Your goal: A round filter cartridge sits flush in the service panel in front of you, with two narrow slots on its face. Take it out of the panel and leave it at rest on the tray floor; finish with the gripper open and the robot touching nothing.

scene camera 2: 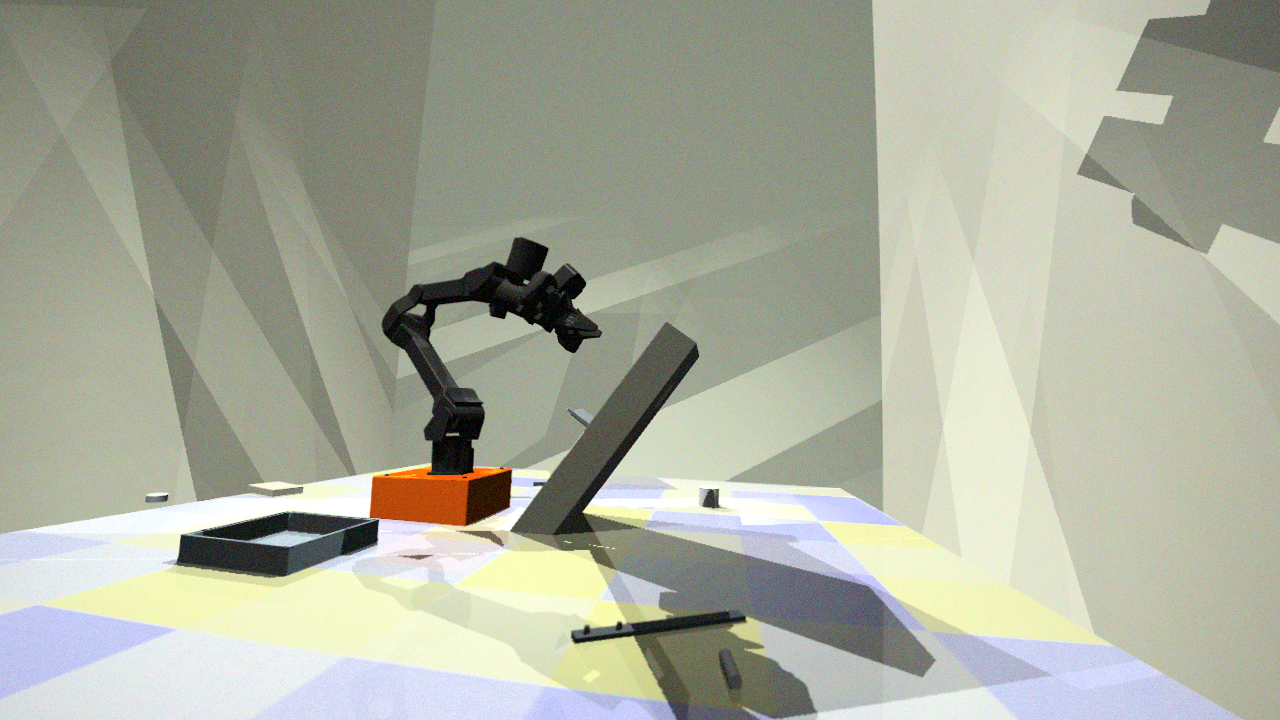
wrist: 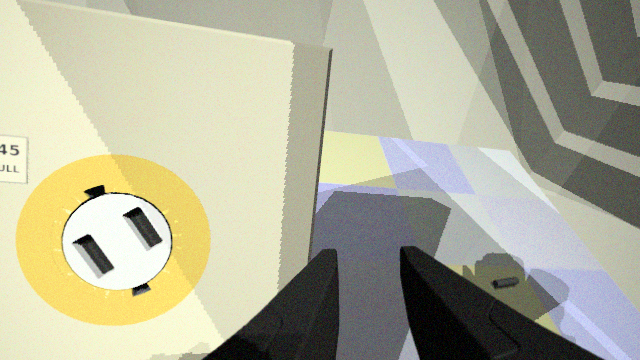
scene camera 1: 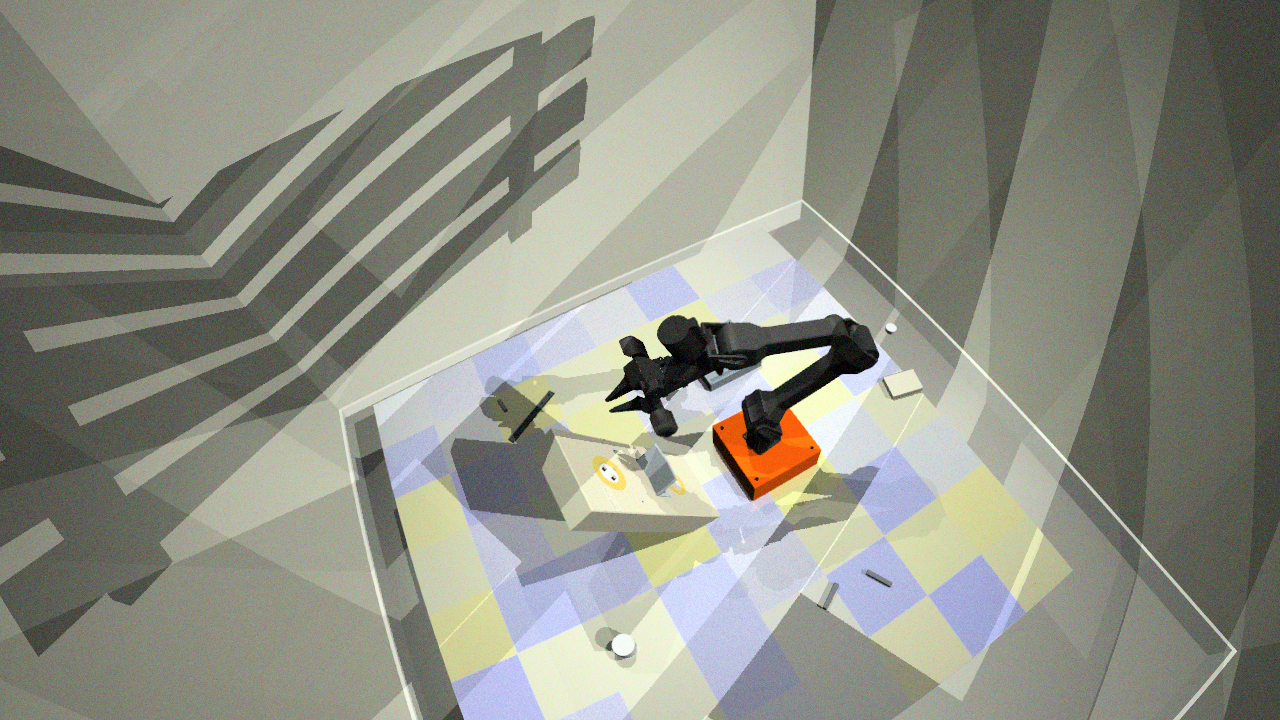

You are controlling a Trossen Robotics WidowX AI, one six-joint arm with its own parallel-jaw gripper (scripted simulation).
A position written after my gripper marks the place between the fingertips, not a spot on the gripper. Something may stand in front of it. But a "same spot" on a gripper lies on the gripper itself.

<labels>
my gripper: scene camera 2 598, 331; wrist; scene camera 1
same spot on service panel: (wrist: 223, 132) = (scene camera 1: 579, 451)
same spot on my gripper: (wrist: 443, 307) = (scene camera 1: 619, 391)
</labels>
